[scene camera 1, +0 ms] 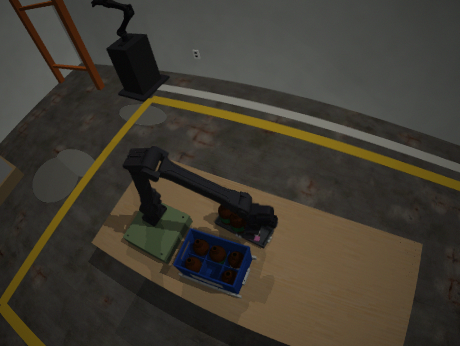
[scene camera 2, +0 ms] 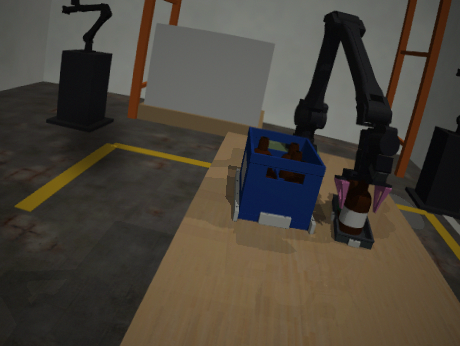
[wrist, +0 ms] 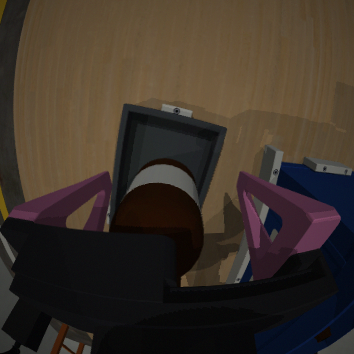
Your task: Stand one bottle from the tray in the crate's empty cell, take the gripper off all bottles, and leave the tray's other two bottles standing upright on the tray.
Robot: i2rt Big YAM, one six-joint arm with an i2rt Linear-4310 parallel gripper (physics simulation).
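Places are measured from the arm's base along level axes (x right, y ahead, z up), in centimetres.
Pixels of known places: gripper, fingertip midpoint: point(scene camera 1: 260, 231) point(scene camera 2: 357, 210) point(wrist: 173, 178); arm's base, link origin: point(scene camera 1: 154, 213).
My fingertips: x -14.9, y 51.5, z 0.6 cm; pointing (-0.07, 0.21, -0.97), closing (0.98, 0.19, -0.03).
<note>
For each thing: its top centre in the pictures, then the offset to it from my fingertips. Level surfaces: height alone.
- brown bottle with a white label, top centre: point(wrist: 142, 317) point(scene camera 2: 365, 176) dx -0.5, dy -4.6, dz +8.0 cm
- dark grey tray, top centre: point(wrist: 148, 230) point(scene camera 2: 352, 215) point(scene camera 1: 243, 225) dx -1.4, dy -9.7, dz -5.5 cm
- blue crate, top centre: point(wrist: 341, 329) point(scene camera 2: 283, 144) point(scene camera 1: 210, 256) dx +22.5, dy -10.9, dz +9.5 cm
- wooden table, surface height: dz -8.1 cm
My gripper point(scene camera 2: 360, 206) point(wrist: 173, 178) is open, its pink fingers wide apart on either side of a brown bottle with a white label point(scene camera 2: 353, 219) point(wrist: 162, 176), without gripping it. That bottle stands about upright near the outer end of the dark grey tray point(scene camera 2: 354, 243) point(wrist: 150, 111). In scene view 1, two more brown bottles point(scene camera 1: 225, 211) point(scene camera 1: 236, 219) show farther back on the tray, partly hidden by the arm. The blue crate point(scene camera 1: 210, 283) point(scene camera 2: 277, 200) point(wrist: 320, 200) holds several brown bottles; its empty cell point(scene camera 1: 213, 270) is the middle one of the near row.
The crate stands beside the tray on the wooden table point(scene camera 1: 345, 270) point(scene camera 2: 240, 285), with pale brackets point(scene camera 2: 274, 220) around its base. The arm's green base plate point(scene camera 1: 160, 232) lies at the table's end beside the crate. Dark pedestals and orange frames stand off the table.
</note>
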